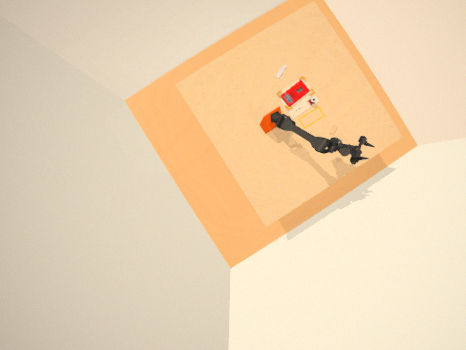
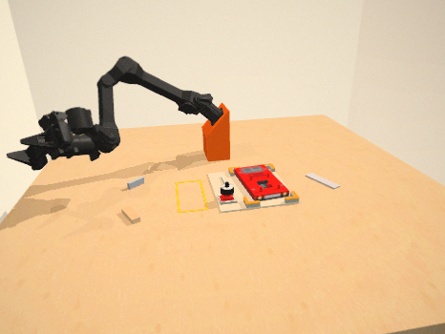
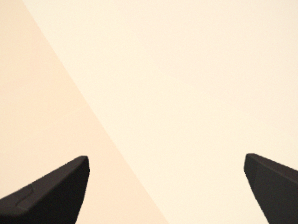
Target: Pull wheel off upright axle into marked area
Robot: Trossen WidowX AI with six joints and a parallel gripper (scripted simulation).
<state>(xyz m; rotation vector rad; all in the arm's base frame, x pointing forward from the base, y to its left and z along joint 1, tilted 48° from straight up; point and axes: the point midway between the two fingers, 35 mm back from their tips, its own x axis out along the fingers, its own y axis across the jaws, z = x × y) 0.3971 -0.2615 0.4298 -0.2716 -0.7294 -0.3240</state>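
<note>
Now: gripper tip 7 cm past the black wheel, 51 cm to the right of it and 18 cm above it. The rest, counted from my gripper tip: tan block 2 cm behind, 24 cm to the left, 21 cm below; then black axle 7 cm behind, 51 cm to the left, 19 cm below.
</note>
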